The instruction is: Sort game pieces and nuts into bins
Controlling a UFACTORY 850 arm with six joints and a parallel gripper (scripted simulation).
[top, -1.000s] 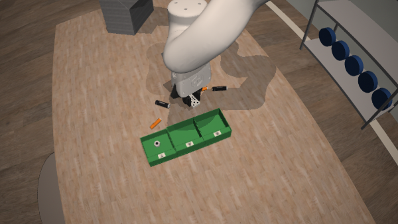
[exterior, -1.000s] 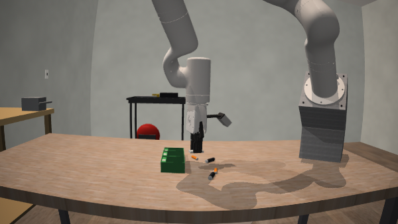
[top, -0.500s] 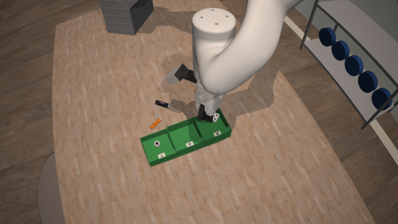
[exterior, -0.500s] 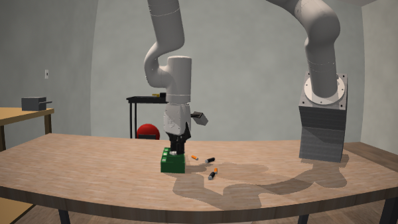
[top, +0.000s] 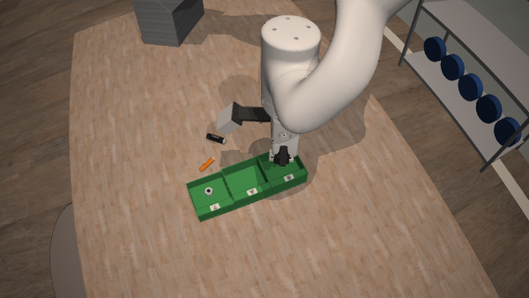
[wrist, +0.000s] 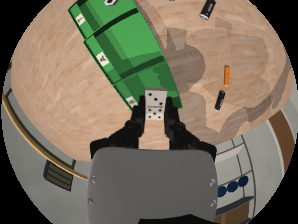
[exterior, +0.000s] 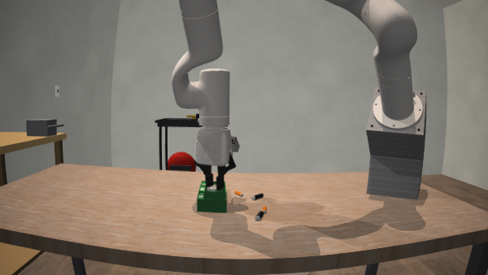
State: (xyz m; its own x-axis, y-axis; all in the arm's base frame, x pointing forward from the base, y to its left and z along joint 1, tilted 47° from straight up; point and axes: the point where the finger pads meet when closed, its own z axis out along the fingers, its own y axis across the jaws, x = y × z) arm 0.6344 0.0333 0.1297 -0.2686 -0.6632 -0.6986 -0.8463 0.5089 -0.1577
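Now: the green three-compartment bin row 8 cm to the right of my hand, 6 cm below it and 2 cm ahead of it. Also, from my hand: orange battery (16 cm to the right, 8 cm below, 6 cm behind); then grey nut (17 cm to the right, 7 cm below, 2 cm ahead); then white domino (2 cm below).
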